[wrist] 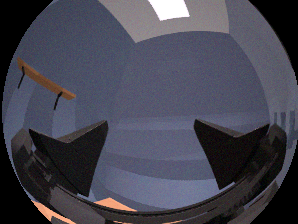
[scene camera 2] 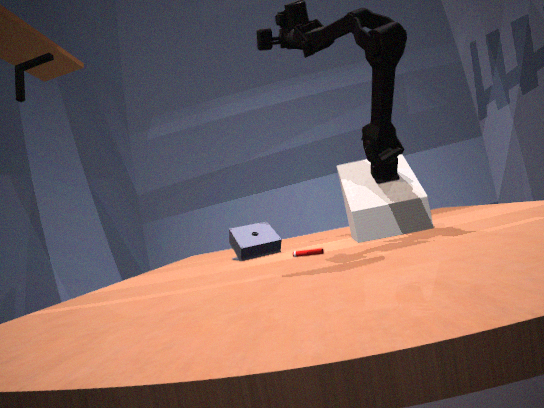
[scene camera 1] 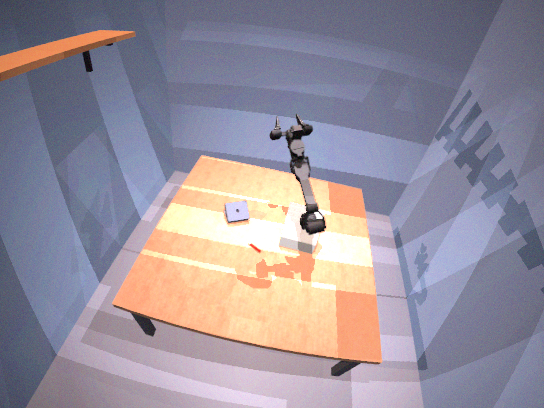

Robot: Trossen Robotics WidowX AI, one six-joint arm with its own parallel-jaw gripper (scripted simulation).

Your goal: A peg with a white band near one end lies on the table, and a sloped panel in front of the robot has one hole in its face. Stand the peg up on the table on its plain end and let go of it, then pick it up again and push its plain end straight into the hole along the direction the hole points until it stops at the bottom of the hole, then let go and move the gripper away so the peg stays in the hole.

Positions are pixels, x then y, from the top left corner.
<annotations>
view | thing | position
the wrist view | my gripper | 151,124
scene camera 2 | my gripper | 272,36
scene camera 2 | blue-grey sloped panel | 267,241
</annotations>
